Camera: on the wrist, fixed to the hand. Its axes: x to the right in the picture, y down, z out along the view.
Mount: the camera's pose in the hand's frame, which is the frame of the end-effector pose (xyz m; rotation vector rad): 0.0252 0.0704 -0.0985 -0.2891 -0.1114 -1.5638
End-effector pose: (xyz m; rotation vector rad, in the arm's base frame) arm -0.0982 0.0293 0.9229 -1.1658 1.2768 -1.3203
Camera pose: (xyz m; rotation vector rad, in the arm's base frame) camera -0.1986 0.0139 0.8523 2.3321 -0.2283 1.8169
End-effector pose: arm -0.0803 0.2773 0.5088 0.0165 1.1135 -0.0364
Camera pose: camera -0.1549 0.3502 0.4424 -1.1003 0.7729 -1.2464
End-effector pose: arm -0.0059 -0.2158 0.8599 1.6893 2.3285 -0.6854
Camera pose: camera 0.0631 -0.1311 0.9179 -0.5481 3.0252 -0.4747
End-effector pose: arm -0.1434 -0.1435 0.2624 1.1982 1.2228 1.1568
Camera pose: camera -0.2404 -0.1133 0.3330 -0.1100 1.3300 0.0381
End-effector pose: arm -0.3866 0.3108 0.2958 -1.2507 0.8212 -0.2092
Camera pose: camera -0.4530 0.2460 0.2140 -1.9273 -0.4121 -1.2737
